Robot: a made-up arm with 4 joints.
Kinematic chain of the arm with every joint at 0, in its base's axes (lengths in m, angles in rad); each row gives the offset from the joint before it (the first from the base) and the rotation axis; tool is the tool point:
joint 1: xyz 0 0 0.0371 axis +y
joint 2: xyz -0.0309 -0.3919 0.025 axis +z
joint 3: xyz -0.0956 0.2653 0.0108 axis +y
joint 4: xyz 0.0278 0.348 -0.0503 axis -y
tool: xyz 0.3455 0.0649 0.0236
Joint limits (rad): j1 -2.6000..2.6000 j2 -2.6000..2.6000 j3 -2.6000..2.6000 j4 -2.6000..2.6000
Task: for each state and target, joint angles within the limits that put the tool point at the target. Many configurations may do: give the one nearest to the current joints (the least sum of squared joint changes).
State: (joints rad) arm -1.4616 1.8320 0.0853 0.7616
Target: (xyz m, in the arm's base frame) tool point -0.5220 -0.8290 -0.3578
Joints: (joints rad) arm -1.2075 2.1584 -0.4402 1.1330
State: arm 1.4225 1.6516 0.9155 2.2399
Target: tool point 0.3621 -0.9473 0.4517
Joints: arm 1.6552 2.3026 0.7830 2.3608
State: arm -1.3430 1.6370 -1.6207 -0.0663
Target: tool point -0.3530 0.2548 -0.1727
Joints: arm -1.0065 0.8516 -0.8360 -0.4129
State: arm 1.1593 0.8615 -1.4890 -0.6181
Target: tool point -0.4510 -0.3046 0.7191
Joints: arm 0.4521 1.4211 -1.7513 -0.3560
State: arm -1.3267 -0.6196 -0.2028 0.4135
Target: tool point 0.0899 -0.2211 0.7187
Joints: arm -1.1986 -0.9921 -0.1529 0.3048
